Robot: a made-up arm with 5 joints.
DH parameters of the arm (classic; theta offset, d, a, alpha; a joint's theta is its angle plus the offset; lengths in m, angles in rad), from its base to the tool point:
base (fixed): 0 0 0.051 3.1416
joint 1: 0 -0.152 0.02 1.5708
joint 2: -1.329 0 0.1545 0
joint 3: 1.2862 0 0.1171 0
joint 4: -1.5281 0.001 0 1.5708
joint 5: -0.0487 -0.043 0 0
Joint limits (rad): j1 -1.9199..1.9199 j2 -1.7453..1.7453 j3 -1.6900..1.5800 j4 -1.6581..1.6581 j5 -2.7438..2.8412
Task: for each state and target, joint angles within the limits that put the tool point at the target. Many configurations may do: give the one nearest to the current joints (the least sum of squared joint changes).
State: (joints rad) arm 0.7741 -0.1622 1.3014 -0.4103 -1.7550
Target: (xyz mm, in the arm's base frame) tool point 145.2 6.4 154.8
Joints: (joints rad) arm -0.0573 -0.0918 1.4608 -0.3614 -1.7550
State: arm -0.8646 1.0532 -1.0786 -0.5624 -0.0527
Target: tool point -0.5 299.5 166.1
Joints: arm -1.7378 0.8671 -0.3217 -0.5841 -0.0527
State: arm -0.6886 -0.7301 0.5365 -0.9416 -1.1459
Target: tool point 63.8 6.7 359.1
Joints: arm -0.4132 -1.0509 0.5786 -0.9979 -1.1459
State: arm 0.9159 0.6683 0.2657 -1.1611 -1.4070
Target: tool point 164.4 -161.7 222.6
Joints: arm 0.9643 0.1589 0.7325 -1.2779 -1.4070
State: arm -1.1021 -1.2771 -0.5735 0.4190 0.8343
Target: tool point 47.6 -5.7 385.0
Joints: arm -1.1839 -1.0589 -0.0433 0.6021 0.8343
